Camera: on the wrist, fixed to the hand. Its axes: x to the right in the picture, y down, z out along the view.
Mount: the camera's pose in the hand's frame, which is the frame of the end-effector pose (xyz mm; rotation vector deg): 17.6 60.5 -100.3 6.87 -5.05 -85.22
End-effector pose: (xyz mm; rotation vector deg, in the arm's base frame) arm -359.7 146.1 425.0 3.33 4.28 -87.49
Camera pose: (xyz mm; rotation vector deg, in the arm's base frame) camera -299.8 139.7 323.0 1.40 -4.16 -172.89
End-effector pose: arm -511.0 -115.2 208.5 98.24 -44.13 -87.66
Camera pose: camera -408.0 -152.9 253.3 -109.90 -29.54 109.73
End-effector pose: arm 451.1 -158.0 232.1 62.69 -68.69 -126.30
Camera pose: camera 518.4 -255.0 242.1 -79.77 14.46 101.26
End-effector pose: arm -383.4 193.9 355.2 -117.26 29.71 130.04
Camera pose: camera -304.6 106.2 343.9 -76.77 -38.56 73.15
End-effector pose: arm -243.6 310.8 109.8 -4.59 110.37 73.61
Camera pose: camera -341.1 266.1 160.1 -64.09 70.89 7.91
